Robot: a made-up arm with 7 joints.
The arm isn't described. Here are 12 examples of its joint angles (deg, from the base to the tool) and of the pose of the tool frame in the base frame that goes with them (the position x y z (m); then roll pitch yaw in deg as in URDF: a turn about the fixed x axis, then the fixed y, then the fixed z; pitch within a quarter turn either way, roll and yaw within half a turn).
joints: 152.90 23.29 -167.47 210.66 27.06 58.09 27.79
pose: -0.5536 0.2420 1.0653 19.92 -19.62 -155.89
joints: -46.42 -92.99 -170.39 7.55 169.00 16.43 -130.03
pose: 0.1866 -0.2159 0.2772 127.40 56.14 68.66
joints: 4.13 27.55 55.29 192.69 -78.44 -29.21 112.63
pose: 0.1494 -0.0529 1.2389 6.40 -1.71 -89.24
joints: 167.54 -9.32 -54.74 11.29 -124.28 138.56 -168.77
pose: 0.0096 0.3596 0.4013 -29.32 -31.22 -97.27
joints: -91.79 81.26 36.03 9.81 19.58 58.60 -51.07
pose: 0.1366 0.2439 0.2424 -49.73 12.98 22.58
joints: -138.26 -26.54 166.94 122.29 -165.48 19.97 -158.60
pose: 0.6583 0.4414 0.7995 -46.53 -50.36 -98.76
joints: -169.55 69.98 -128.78 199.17 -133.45 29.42 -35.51
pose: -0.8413 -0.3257 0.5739 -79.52 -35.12 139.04
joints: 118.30 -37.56 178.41 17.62 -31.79 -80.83 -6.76
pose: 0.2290 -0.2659 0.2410 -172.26 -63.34 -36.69
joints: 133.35 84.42 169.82 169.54 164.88 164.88 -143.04
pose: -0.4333 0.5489 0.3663 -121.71 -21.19 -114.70
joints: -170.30 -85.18 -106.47 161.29 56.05 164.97 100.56
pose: 0.5907 0.2702 0.5550 -68.95 61.10 124.41
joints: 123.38 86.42 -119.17 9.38 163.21 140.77 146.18
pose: 0.3170 0.1720 0.5607 80.12 43.82 176.21
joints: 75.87 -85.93 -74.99 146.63 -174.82 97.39 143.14
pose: -0.1012 -0.9100 0.5048 -108.55 -25.68 112.66
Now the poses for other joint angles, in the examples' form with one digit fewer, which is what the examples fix.
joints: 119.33 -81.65 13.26 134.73 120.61 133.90 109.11
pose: 0.177 -0.730 0.696 -159.2 -16.5 143.3
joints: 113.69 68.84 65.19 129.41 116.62 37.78 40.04
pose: -0.715 0.575 0.526 40.1 44.0 -147.3
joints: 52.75 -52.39 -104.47 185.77 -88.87 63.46 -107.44
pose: -0.559 -0.526 0.942 116.3 22.7 -42.4
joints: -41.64 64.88 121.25 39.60 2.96 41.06 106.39
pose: 0.140 0.463 0.622 -155.9 63.3 -12.6
